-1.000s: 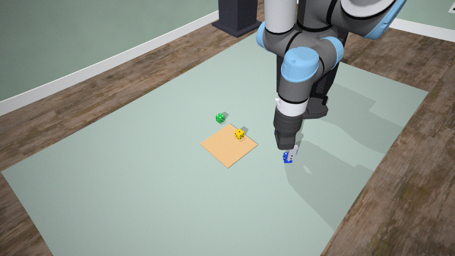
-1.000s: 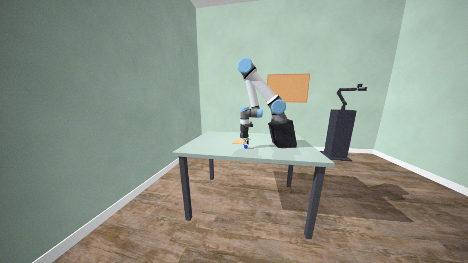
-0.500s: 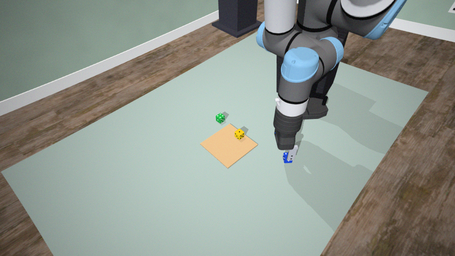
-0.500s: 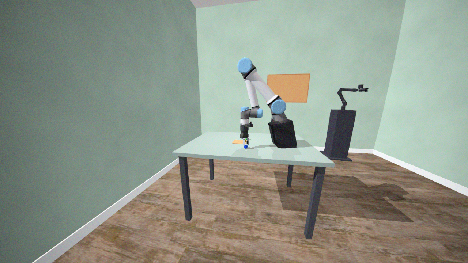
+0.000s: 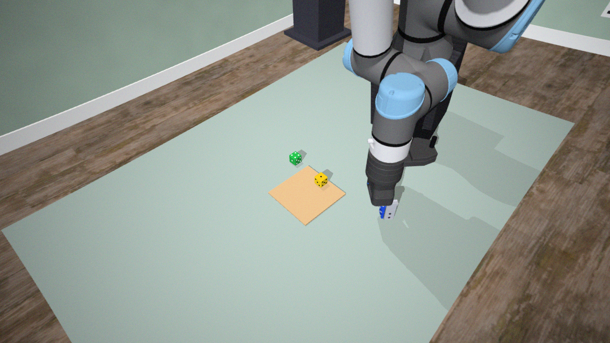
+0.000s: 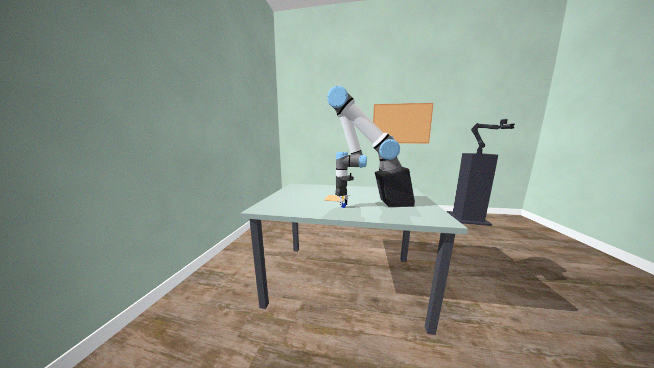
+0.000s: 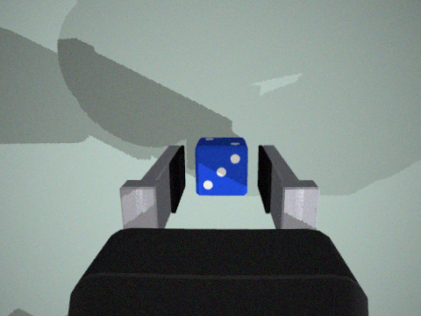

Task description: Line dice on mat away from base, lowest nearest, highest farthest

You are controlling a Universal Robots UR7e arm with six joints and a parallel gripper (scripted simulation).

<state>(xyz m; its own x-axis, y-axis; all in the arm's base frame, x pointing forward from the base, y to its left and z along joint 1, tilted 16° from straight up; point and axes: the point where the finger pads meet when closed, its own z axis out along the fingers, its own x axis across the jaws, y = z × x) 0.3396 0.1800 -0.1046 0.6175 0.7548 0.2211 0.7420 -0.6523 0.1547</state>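
My gripper is now 20 mm above the blue die. The rest, counted from my hand: yellow die (40 mm ahead, 180 mm to the right, 20 mm below); then green die (30 mm ahead, 290 mm to the right, 20 mm below); then orange mat (90 mm ahead, 180 mm to the right, 30 mm below).
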